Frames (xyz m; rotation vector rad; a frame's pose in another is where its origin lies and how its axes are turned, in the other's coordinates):
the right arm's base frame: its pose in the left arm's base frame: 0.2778 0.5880 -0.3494 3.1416 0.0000 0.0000
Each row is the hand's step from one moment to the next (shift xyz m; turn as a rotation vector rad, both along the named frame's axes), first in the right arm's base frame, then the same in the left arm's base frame.
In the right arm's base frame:
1: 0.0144 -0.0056 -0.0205 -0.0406 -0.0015 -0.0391
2: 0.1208 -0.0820 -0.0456 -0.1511 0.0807 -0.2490
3: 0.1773 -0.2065 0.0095 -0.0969 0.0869 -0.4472
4: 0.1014 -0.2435 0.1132 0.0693 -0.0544 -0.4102
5: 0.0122 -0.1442 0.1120 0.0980 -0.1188 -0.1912
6: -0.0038 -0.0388 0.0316 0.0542 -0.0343 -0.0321
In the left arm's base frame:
1: 0.0144 0.0056 0.0205 -0.0406 0.0015 0.0391
2: 0.1208 0.0820 0.0456 -0.1511 -0.0807 0.2490
3: 0.1773 0.2065 -0.0095 -0.0969 -0.0869 0.4472
4: 0.1014 0.2435 -0.1132 0.0693 0.0544 0.4102
5: 0.0122 0.1442 -0.1120 0.0980 0.1188 0.1912
6: -0.0038 0.0388 -0.0316 0.0542 0.0343 0.0321

